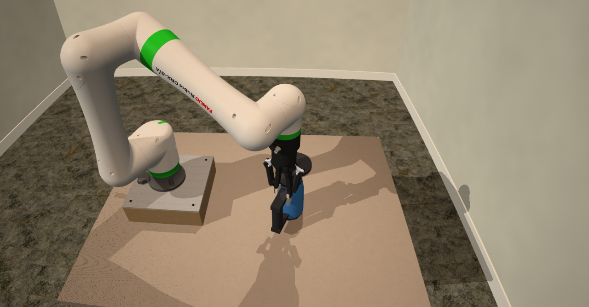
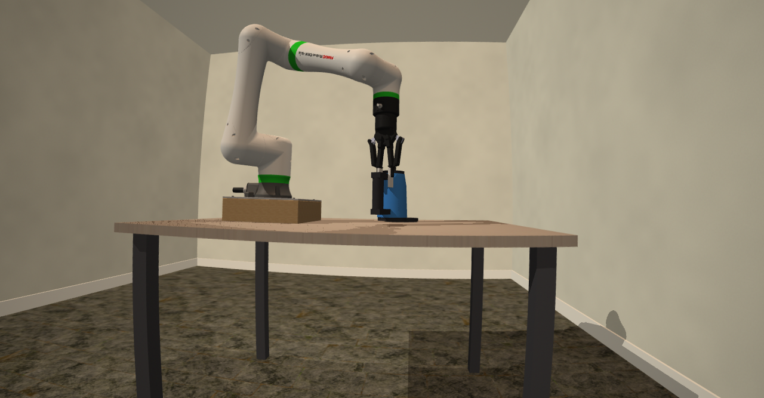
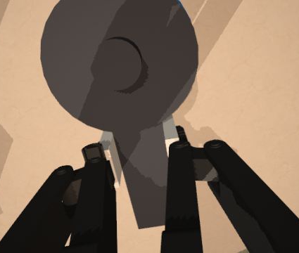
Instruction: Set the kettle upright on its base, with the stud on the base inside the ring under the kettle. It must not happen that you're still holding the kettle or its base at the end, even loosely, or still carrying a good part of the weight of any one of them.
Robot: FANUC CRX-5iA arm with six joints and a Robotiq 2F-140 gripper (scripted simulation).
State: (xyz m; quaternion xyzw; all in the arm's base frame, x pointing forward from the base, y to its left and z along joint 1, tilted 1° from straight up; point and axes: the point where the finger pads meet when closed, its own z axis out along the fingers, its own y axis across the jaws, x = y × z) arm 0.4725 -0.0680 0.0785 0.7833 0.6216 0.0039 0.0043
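Now: the blue kettle 5 cm below my hand, 3 cm to the left of it and 1 cm ahead of it. From my hand the other things lie so: round black base 32 cm to the left, 15 cm below.
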